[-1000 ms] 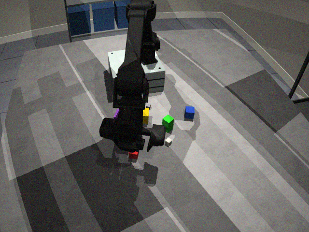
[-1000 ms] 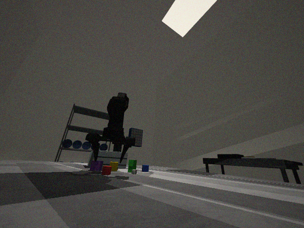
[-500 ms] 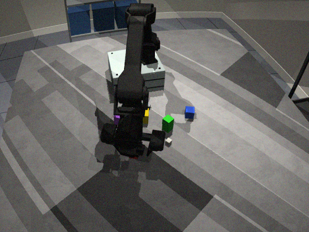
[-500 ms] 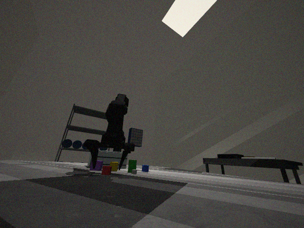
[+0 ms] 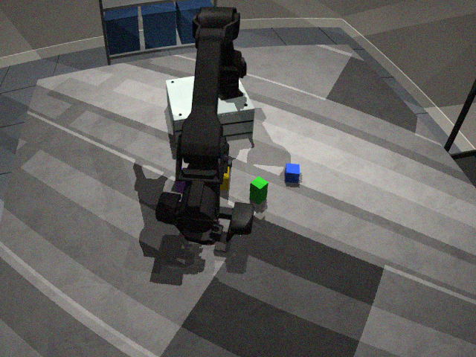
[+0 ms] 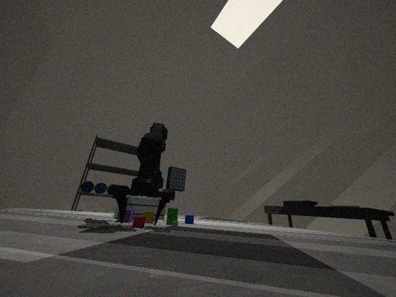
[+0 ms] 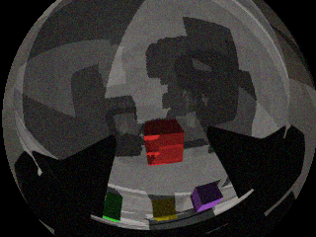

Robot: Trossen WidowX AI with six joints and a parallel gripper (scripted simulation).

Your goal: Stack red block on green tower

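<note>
The green block is 150 mm to the left of my gripper tip, 60 mm behind it and 30 mm above it. From my gripper tip the other things lie so: red block: 10 mm above; small white cube: 130 mm to the left; purple block: 160 mm behind, 10 mm to the left, 10 mm above.
</note>
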